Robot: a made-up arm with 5 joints. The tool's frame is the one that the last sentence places.
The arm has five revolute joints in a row. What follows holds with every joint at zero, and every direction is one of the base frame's.
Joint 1 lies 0.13 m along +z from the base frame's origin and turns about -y.
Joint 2 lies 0.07 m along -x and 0.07 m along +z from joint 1 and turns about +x.
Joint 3 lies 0.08 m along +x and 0.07 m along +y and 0.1 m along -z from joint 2 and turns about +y.
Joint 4 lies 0.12 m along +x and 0.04 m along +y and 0.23 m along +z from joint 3 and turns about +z.
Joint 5 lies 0.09 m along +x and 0.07 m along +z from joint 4 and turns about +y.
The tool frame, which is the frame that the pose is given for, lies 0.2 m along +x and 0.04 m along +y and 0.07 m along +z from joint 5; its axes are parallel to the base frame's.
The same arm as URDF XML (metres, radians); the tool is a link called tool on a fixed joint. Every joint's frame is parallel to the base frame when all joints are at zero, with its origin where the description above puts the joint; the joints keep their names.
<robot name="arm">
  <joint name="tool_joint" type="fixed">
    <parent link="link5"/>
    <child link="tool"/>
    <origin xyz="0.2000 0.0400 0.0700"/>
  </joint>
  <joint name="joint 5" type="continuous">
    <parent link="link4"/>
    <child link="link5"/>
    <origin xyz="0.0900 0.0000 0.0700"/>
    <axis xyz="0 1 0"/>
  </joint>
  <joint name="joint 4" type="continuous">
    <parent link="link3"/>
    <child link="link4"/>
    <origin xyz="0.1200 0.0400 0.2300"/>
    <axis xyz="0 0 1"/>
  </joint>
  <joint name="joint 3" type="continuous">
    <parent link="link2"/>
    <child link="link3"/>
    <origin xyz="0.0800 0.0700 -0.1000"/>
    <axis xyz="0 1 0"/>
  </joint>
  <joint name="joint 2" type="continuous">
    <parent link="link1"/>
    <child link="link2"/>
    <origin xyz="-0.0700 0.0000 0.0700"/>
    <axis xyz="1 0 0"/>
  </joint>
  <joint name="joint 1" type="continuous">
    <parent link="base_link"/>
    <child link="link1"/>
    <origin xyz="0.0000 0.0000 0.1300"/>
    <axis xyz="0 -1 0"/>
  </joint>
  <link name="base_link"/>
  <link name="link1"/>
  <link name="link2"/>
  <link name="link3"/>
  <link name="link4"/>
  <link name="link5"/>
  <link name="tool"/>
</robot>

